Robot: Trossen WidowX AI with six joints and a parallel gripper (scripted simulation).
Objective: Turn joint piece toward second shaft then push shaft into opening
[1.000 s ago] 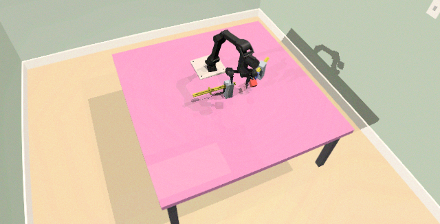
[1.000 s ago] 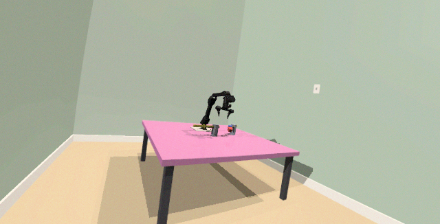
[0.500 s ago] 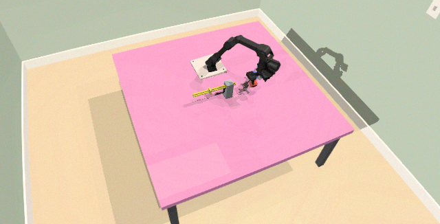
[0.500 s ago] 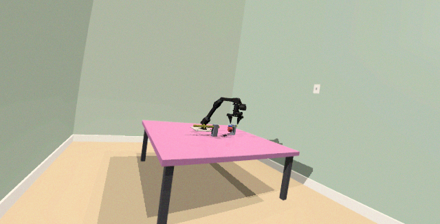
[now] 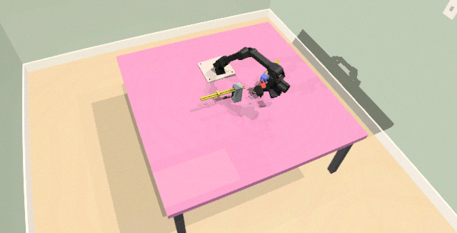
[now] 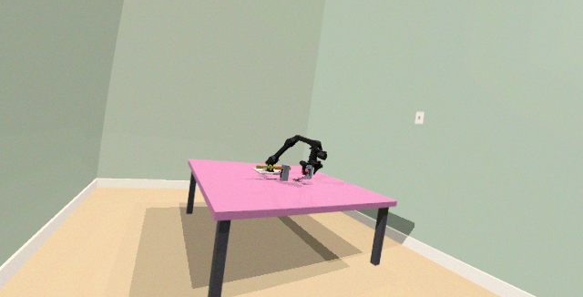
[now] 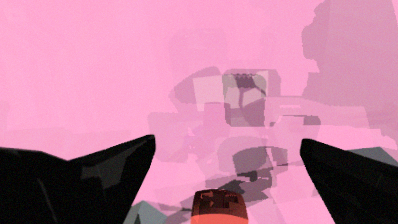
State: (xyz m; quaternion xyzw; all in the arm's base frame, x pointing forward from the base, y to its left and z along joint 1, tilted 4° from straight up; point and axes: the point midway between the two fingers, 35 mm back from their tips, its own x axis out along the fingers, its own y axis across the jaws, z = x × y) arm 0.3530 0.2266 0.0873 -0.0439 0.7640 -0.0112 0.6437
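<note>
Now: gripper tip 80 mm past the red square joint piece and 10 mm below it.
</note>
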